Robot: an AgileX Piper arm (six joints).
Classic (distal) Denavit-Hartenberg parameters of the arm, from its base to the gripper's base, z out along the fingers. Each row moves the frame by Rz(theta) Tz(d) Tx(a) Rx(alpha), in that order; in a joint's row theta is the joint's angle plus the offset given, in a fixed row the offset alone. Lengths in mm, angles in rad.
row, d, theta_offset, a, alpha
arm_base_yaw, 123, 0, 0, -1.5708
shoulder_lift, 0, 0.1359, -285.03, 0
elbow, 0, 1.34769, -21.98, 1.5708
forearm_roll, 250.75, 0, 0, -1.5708
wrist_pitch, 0, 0, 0, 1.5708
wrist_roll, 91, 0, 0, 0
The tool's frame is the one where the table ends.
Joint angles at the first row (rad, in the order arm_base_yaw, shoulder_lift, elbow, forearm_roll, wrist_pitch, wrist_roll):
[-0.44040, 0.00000, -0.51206, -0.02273, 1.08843, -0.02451]
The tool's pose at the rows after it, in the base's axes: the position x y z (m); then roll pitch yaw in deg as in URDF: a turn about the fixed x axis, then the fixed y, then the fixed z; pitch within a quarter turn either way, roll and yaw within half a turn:
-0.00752, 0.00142, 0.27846, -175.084, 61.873, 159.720
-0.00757, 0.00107, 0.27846, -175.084, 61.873, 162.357
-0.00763, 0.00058, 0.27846, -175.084, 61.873, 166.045
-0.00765, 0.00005, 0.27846, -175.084, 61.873, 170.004
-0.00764, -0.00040, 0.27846, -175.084, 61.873, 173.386
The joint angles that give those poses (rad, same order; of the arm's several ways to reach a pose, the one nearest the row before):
[-0.42837, -0.00001, -0.51208, -0.02272, 1.08845, -0.02452]
[-0.38235, 0.00002, -0.51207, -0.02271, 1.08841, -0.02453]
[-0.31795, 0.00000, -0.51208, -0.02275, 1.08844, -0.02449]
[-0.24884, 0.00001, -0.51207, -0.02276, 1.08843, -0.02448]
[-0.18982, 0.00001, -0.51207, -0.02275, 1.08843, -0.02449]

